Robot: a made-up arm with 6 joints.
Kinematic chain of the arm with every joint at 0, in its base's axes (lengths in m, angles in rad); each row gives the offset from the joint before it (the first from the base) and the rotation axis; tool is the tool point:
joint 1: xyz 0 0 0.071 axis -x
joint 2: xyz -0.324 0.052 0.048 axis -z
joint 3: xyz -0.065 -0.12 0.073 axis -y
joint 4: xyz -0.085 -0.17 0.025 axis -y
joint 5: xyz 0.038 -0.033 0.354 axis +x
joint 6: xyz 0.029 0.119 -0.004 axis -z
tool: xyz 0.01 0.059 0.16
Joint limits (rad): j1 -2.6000..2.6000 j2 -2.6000..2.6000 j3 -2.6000..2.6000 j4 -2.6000..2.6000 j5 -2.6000..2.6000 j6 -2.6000..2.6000
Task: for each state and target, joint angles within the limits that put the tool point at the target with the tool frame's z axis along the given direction. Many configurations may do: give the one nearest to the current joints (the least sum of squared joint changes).
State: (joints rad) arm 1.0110 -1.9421 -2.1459 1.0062 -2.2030 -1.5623
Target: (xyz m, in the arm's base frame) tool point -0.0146 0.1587 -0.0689 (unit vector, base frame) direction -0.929 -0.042 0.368
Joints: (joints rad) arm 1.4922 -1.3182 -2.4956 0.9468 -2.2027 -1.5341
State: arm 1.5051 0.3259 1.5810 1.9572 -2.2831 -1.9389
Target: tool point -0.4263 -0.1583 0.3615 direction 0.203 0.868 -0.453
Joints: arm 1.3544 -0.2584 1.2196 1.4780 -2.5519 -1.8162
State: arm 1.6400 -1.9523 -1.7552 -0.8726 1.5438 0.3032
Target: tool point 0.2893 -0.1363 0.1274 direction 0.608 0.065 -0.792
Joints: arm 2.1849 -1.9878 -2.4811 -1.2090 2.2102 0.1744
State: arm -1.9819 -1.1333 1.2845 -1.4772 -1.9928 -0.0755
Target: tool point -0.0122 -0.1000 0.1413 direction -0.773 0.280 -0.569
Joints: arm -1.3124 -1.5935 0.7641 -1.6004 -2.2408 -0.2924
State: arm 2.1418 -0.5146 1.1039 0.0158 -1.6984 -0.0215
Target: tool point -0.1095 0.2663 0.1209 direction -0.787 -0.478 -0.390
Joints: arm 2.3374 -1.3760 1.2659 0.1420 -2.0427 0.2302
